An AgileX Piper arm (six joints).
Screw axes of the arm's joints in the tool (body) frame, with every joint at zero. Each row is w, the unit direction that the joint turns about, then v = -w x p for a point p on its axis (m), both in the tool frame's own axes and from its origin. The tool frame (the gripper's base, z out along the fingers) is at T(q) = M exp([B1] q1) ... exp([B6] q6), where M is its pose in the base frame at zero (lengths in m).
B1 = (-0.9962, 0, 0.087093, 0.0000, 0.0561, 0.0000)
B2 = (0, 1, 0, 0.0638, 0.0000, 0.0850)
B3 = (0, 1, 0, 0.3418, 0.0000, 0.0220)
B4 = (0, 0, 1, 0.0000, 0.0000, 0.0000)
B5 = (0, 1, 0, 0.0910, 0.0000, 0.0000)
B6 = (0, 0, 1, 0.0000, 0.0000, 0.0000)
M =
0.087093 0 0.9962 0.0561
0 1 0 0.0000
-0.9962 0 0.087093 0.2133
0 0 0 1
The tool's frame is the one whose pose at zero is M.
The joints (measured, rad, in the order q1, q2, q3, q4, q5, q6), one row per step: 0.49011, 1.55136, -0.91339, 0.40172, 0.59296, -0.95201; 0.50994, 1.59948, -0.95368, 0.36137, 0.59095, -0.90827; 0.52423, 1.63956, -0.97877, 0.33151, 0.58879, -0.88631; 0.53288, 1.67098, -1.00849, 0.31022, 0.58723, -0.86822; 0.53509, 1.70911, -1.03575, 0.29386, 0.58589, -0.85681; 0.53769, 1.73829, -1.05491, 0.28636, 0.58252, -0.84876; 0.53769, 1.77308, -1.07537, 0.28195, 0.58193, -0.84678; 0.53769, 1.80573, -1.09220, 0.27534, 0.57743, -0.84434; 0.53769, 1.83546, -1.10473, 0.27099, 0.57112, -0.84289; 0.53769, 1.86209, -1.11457, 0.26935, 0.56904, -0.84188; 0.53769, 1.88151, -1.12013, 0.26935, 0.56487, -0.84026; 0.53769, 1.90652, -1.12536, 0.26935, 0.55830, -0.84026; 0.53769, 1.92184, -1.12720, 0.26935, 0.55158, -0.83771
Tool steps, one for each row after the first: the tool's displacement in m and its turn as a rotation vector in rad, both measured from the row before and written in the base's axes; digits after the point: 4 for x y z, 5 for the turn. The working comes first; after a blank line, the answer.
Tool pose at each row, in the base's axes (x y z in m, rotation vector in rad; the steps are taken from these numbers as rounded here): 0.2536, 0.1578, 0.2143, -1.45015, 2.22372, 0.25426; 0.2617, 0.1669, 0.2097, -1.46454, 2.23590, 0.23658; 0.2671, 0.1734, 0.2034, -1.48936, 2.24396, 0.22045; 0.2733, 0.1791, 0.2007, -1.49863, 2.24416, 0.20768; 0.2805, 0.1832, 0.1950, -1.50754, 2.25363, 0.19683; 0.2855, 0.1867, 0.1901, -1.51086, 2.26157, 0.19262; 0.2912, 0.1898, 0.1833, -1.51889, 2.27351, 0.19046; 0.2963, 0.1924, 0.1762, -1.52663, 2.28341, 0.18496; 0.3005, 0.1945, 0.1688, -1.53292, 2.29339, 0.18082; 0.3035, 0.1962, 0.1617, -1.53977, 2.30680, 0.18072; 0.3055, 0.1972, 0.1561, -1.54167, 2.31741, 0.18112; 0.3077, 0.1984, 0.1484, -1.54660, 2.33025, 0.18082; 0.3089, 0.1990, 0.1434, -1.54561, 2.33949, 0.18030

0.0081, 0.0091, -0.0046, -0.02106, 0.00565, 0.00207; 0.0054, 0.0065, -0.0063, -0.02267, 0.00679, 0.01020; 0.0062, 0.0057, -0.0027, -0.01092, -0.00246, 0.00363; 0.0072, 0.0041, -0.0057, -0.01382, 0.00516, 0.00060; 0.0050, 0.0035, -0.0049, -0.00718, 0.00511, -0.00129; 0.0057, 0.0031, -0.0068, -0.00974, 0.01057, 0.00057; 0.0051, 0.0026, -0.0071, -0.01053, 0.00753, 0.00060; 0.0042, 0.0021, -0.0074, -0.00922, 0.00770, -0.00012; 0.0030, 0.0017, -0.0071, -0.00875, 0.01216, -0.00039; 0.0020, 0.0010, -0.0056, -0.00527, 0.00858, -0.00237; 0.0022, 0.0012, -0.0077, -0.00784, 0.01099, -0.00135; 0.0012, 0.0006, -0.0050, -0.00405, 0.00615, -0.00376
